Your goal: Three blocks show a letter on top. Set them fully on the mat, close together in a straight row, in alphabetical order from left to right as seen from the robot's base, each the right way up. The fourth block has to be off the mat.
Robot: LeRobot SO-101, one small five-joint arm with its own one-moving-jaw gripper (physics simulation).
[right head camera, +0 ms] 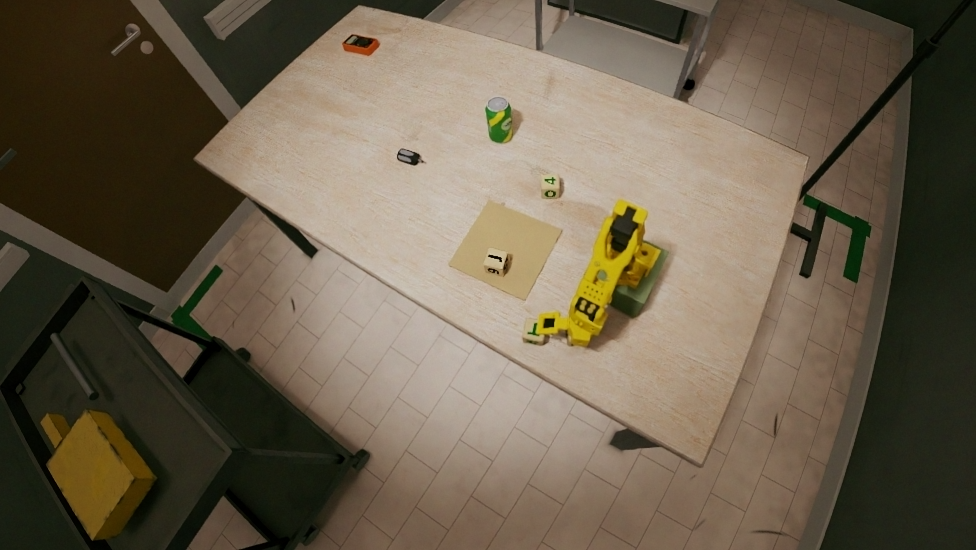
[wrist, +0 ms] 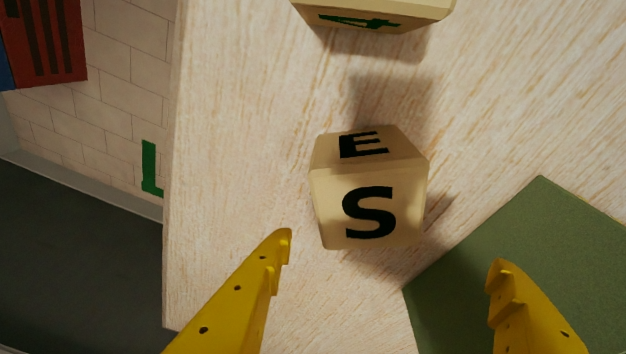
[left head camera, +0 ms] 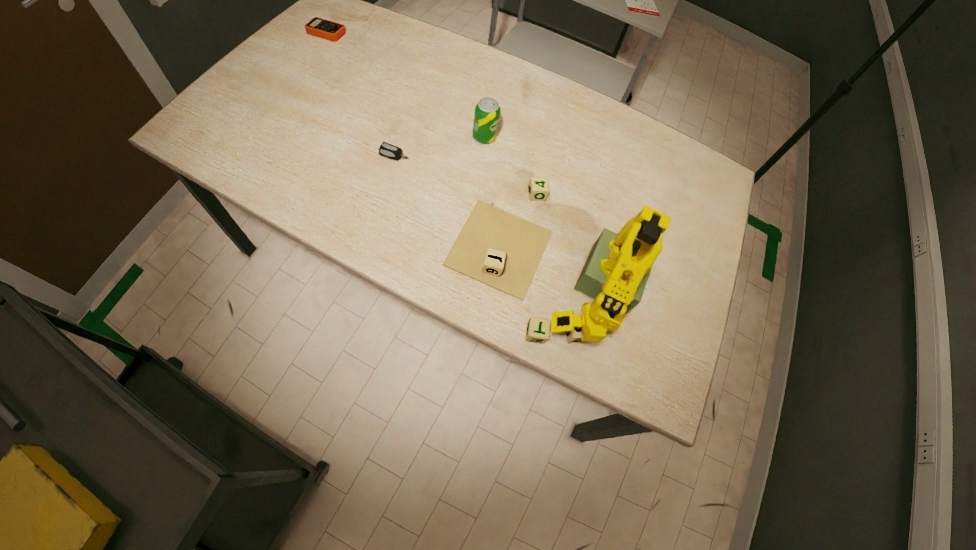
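Observation:
My gripper is open and empty, low over the table by the base, with a wide gap between its jaws. The S block lies just beyond the tips, in line with the gap, S on top; the arm mostly hides it in the head views. The T block is beyond it, off the mat, T on top. The J block is fully on the mat, near its left edge as seen from the base. The fourth block shows a 4 on top, off the mat.
The green pedestal under the arm stands close to the right jaw. The table edge is left of the blocks in the wrist view. A green can, a small dark tool and an orange meter stand farther off.

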